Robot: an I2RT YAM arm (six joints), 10 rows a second.
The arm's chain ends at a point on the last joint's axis. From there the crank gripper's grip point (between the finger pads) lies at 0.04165 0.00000 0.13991 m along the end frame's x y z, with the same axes.
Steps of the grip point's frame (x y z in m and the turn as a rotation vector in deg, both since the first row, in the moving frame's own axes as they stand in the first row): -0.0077, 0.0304, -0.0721, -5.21, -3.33, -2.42; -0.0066, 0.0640, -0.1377, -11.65, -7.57, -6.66; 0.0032, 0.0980, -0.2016, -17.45, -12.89, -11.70; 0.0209, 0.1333, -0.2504, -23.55, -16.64, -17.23; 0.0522, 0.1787, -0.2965, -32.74, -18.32, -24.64; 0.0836, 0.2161, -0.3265, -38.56, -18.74, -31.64; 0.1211, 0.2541, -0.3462, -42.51, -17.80, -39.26; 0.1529, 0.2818, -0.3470, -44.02, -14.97, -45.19; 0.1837, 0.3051, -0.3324, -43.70, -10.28, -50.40; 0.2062, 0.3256, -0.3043, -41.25, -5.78, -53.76
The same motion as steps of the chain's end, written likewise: 0.0003, 0.0192, -0.0738, -5.21, -3.33, -2.42; 0.0107, 0.0391, -0.1395, -11.65, -7.57, -6.66; 0.0313, 0.0604, -0.2021, -17.45, -12.89, -11.70; 0.0544, 0.0825, -0.2471, -23.55, -16.64, -17.23; 0.0818, 0.1101, -0.2849, -32.74, -18.32, -24.64; 0.1068, 0.1387, -0.3090, -38.56, -18.74, -31.64; 0.1353, 0.1742, -0.3253, -42.51, -17.80, -39.26; 0.1570, 0.2054, -0.3257, -44.02, -14.97, -45.19; 0.1766, 0.2378, -0.3125, -43.70, -10.28, -50.40; 0.1917, 0.2702, -0.2872, -41.25, -5.78, -53.76
